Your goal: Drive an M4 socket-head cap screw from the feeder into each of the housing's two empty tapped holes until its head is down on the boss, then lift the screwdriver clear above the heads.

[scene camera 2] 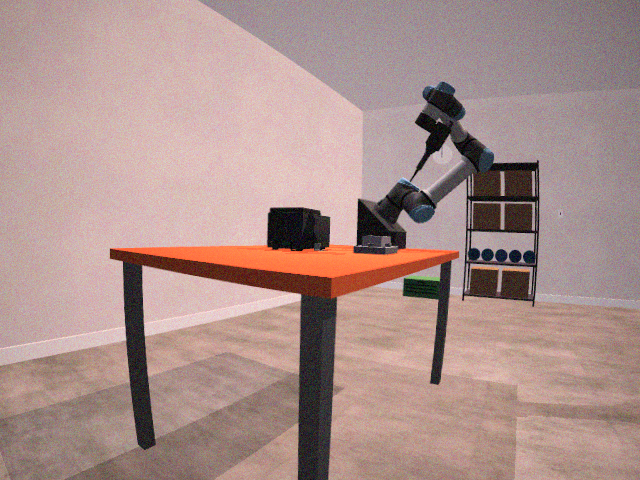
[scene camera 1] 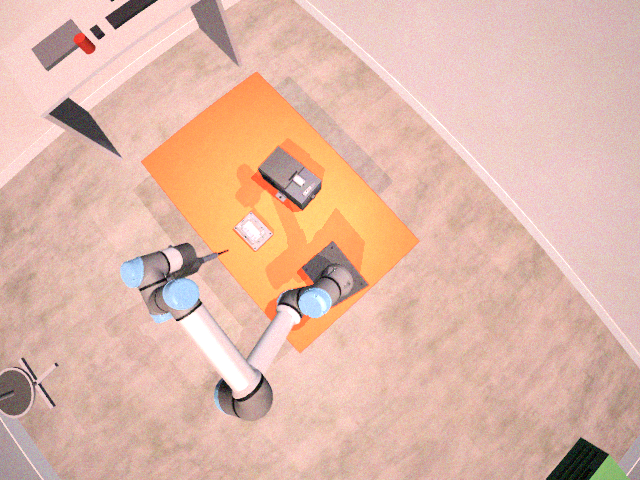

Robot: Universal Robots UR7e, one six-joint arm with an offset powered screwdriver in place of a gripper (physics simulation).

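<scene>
My screwdriver point(scene camera 1: 226, 251) point(scene camera 2: 412, 179) is held high and tilted, its thin bit pointing down past the table's long edge in scene camera 1, beside the housing and well above table height. Whether a screw sits on the bit is too small to tell. The light grey housing point(scene camera 1: 252, 230) point(scene camera 2: 375, 249) lies flat on the orange table point(scene camera 1: 206, 134) point(scene camera 2: 232, 258), with a raised block in its middle. Small dark spots show at its corners; which holes bear screws cannot be told. The dark screw feeder point(scene camera 1: 281, 167) point(scene camera 2: 293, 227) stands apart from the housing, farther in on the table.
The arm's dark mounting base point(scene camera 1: 330, 255) point(scene camera 2: 369, 224) stands at one end of the table. The arm bends out over the floor beside the table. A shelf rack point(scene camera 2: 536, 232) with boxes and a green crate point(scene camera 2: 421, 287) stand in the background.
</scene>
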